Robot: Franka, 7 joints.
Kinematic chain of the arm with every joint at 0, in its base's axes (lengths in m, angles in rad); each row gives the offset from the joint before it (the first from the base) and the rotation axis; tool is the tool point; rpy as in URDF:
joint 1: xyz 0 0 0.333 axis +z
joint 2: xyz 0 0 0 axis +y
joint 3: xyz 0 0 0.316 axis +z
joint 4: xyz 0.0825 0 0 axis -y
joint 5: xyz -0.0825 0 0.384 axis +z
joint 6: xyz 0 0 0 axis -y
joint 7: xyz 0.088 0 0 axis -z
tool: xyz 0 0 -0.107 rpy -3.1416 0 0
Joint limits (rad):
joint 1: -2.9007..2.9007
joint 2: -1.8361..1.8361
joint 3: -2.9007..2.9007
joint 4: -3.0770..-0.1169
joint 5: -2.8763..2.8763
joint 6: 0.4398..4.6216
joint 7: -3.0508..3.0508
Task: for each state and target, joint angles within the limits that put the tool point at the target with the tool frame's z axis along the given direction. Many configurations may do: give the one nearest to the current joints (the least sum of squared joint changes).
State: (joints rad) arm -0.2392 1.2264 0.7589 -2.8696 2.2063 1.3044 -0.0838
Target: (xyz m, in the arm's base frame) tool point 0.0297 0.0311 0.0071 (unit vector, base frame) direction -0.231 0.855 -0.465
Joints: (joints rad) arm 0.0895 0.9550 -0.1078 -2.9234 1.6875 2.0118 -0.0838
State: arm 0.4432 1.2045 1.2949 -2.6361 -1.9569 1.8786 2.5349
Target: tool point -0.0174 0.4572 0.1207 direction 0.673 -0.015 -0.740
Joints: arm 0.4853 1.0633 1.1993 -2.3265 -1.7071 1.4893 2.5349
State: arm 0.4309 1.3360 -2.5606 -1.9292 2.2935 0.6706 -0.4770
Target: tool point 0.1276 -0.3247 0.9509 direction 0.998 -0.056 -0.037
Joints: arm 0.1153 0.7495 -2.5633 -1.5467 2.4437 1.0288 -0.4770
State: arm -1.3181 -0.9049 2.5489 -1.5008 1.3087 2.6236 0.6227
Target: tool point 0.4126 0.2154 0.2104 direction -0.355 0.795 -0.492
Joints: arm -1.9117 -0.3881 2.2323 -2.3666 1.4160 1.7257 0.6227
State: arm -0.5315 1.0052 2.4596 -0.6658 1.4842 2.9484 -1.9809
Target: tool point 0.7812 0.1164 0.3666 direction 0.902 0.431 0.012
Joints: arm -0.1338 1.6091 2.4080 -0.3964 1.6915 3.5314 -1.9809
